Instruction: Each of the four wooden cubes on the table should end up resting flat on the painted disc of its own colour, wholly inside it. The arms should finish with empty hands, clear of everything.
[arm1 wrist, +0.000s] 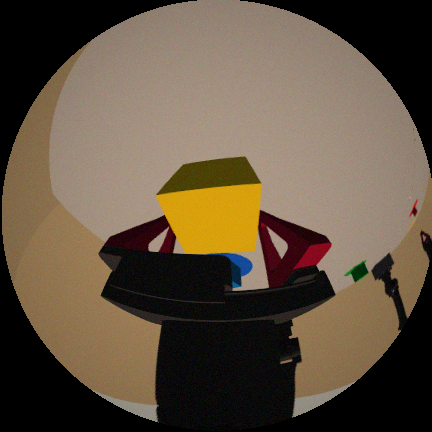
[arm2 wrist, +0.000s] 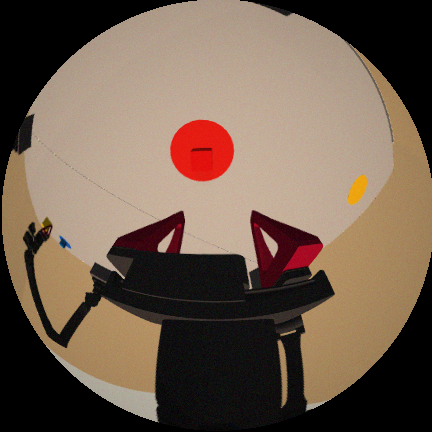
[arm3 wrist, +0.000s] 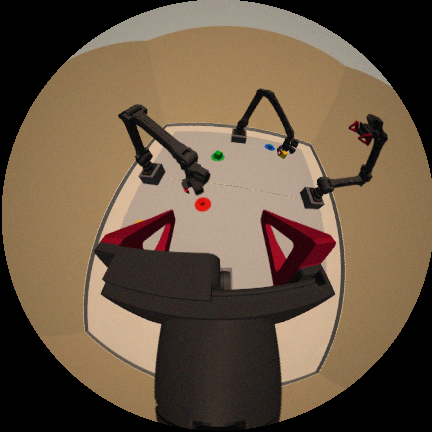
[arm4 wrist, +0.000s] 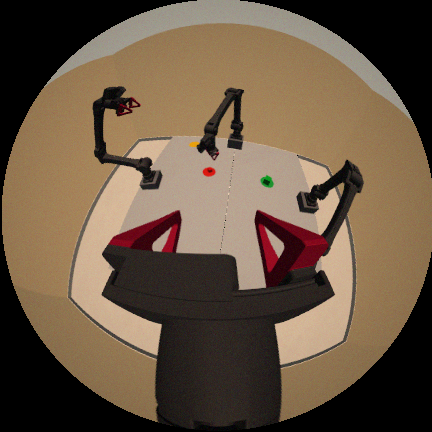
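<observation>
A yellow cube (arm1 wrist: 220, 217) (arm3 wrist: 283, 154) stands between my arm1 gripper's open fingers (arm1 wrist: 218, 212), which straddle it low at the table. A blue cube (arm1 wrist: 236, 278) sits on the blue disc (arm1 wrist: 244, 263), partly hidden by that gripper. A red cube (arm2 wrist: 201, 161) sits inside the red disc (arm2 wrist: 181, 136); my arm2 gripper (arm2 wrist: 217, 212) is open and empty above the table nearby. A green cube (arm3 wrist: 218, 154) (arm4 wrist: 266, 182) sits on the green disc (arm3 wrist: 213, 158). The yellow disc (arm2 wrist: 357, 189) (arm4 wrist: 194, 144) is bare. My arm3 gripper (arm3 wrist: 218, 212) and arm4 gripper (arm4 wrist: 218, 212) are open, empty and raised high.
Arm1 (arm3 wrist: 281, 110) bends over the blue disc's side of the table. Arm2 (arm3 wrist: 167, 140) (arm4 wrist: 220, 112) reaches in near the red disc. Arm3 (arm4 wrist: 98, 130) and arm4 (arm3 wrist: 372, 155) stand folded up at their table edges. A dark border (arm3 wrist: 343, 260) runs around the floor area.
</observation>
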